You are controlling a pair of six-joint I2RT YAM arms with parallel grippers.
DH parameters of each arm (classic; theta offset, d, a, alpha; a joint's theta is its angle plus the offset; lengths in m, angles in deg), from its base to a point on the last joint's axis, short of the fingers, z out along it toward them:
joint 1: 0 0.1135 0.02 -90
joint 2: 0 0 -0.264 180
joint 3: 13.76 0 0.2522 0
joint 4: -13.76 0 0.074 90
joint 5: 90 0 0 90
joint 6: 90 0.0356 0 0
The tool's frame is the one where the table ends.
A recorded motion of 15 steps. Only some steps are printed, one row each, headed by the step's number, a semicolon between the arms.
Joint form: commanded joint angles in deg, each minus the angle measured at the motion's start. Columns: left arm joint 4, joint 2, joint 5, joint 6, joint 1, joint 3; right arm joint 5, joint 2, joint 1, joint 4, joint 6, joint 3.
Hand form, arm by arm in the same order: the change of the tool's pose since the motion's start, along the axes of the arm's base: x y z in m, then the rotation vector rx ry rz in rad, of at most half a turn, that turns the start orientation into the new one. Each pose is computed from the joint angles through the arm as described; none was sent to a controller.
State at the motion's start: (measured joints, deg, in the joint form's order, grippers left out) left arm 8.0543 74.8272 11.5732 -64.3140 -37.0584 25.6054; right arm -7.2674 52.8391 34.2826 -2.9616 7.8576 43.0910
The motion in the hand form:
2: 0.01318 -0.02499 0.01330 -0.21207 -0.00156 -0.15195; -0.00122 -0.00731 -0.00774 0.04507 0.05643 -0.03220
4: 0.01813 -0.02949 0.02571 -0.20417 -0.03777 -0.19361; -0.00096 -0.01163 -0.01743 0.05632 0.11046 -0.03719
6: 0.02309 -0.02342 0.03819 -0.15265 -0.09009 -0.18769; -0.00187 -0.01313 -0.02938 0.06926 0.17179 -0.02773
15: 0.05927 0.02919 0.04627 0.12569 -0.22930 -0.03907; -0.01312 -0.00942 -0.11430 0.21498 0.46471 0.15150
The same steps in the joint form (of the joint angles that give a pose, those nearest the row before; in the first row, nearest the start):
2: 10.11 4.97 11.84 -3.21 -1.08 3.34; -0.59 -1.37 -1.53 -0.18 3.94 -1.93
4: 7.34 4.51 12.77 -0.41 -1.07 6.18; -2.16 -1.75 -2.82 -1.01 5.86 -3.45
6: 2.41 2.41 11.25 3.76 0.40 8.29; -3.94 -1.87 -3.33 -1.42 7.99 -5.33
15: -7.29 1.83 3.38 20.08 12.88 12.21; -19.03 1.64 -3.30 13.56 20.69 -21.90

